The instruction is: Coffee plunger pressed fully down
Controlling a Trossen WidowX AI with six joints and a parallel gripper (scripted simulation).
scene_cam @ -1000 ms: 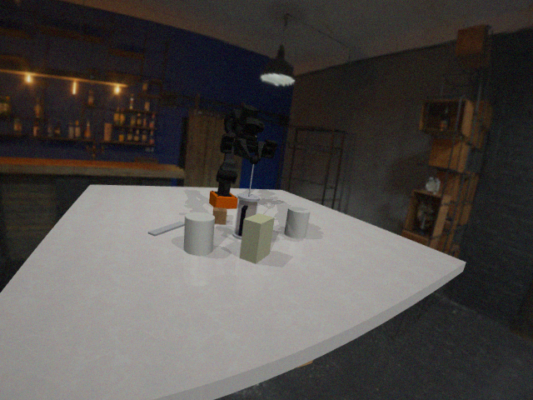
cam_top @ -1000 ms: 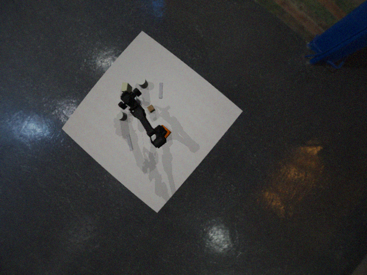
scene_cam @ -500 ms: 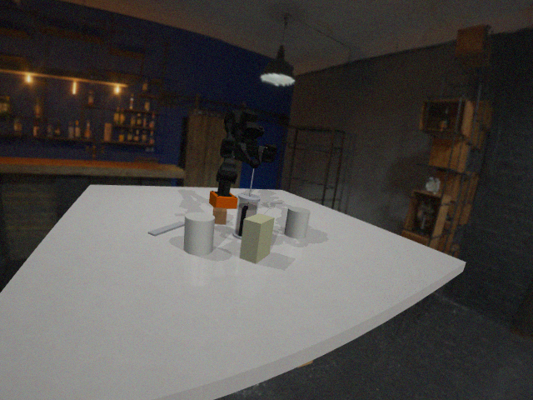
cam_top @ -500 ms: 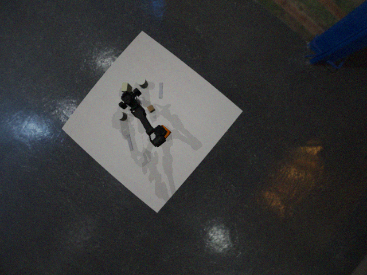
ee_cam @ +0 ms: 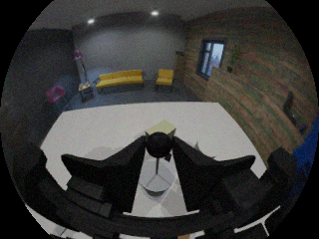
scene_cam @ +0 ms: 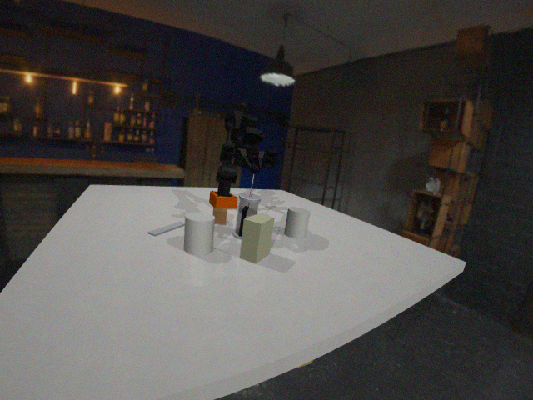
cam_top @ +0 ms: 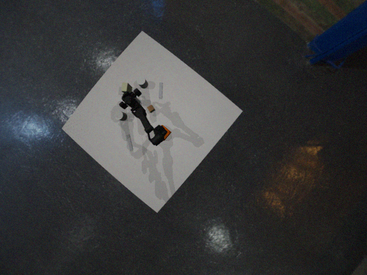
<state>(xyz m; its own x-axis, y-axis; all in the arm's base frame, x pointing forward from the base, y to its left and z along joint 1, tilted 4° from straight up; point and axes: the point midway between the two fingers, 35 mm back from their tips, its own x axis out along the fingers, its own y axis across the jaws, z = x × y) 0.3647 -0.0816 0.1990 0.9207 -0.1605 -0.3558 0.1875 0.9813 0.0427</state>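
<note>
My gripper tip is 10 mm past the coffee press, 10 mm to the left of it and 120 mm above it. Round my gripper tip: tan cube 180 mm behind, 30 mm to the right, 200 mm below.
</note>
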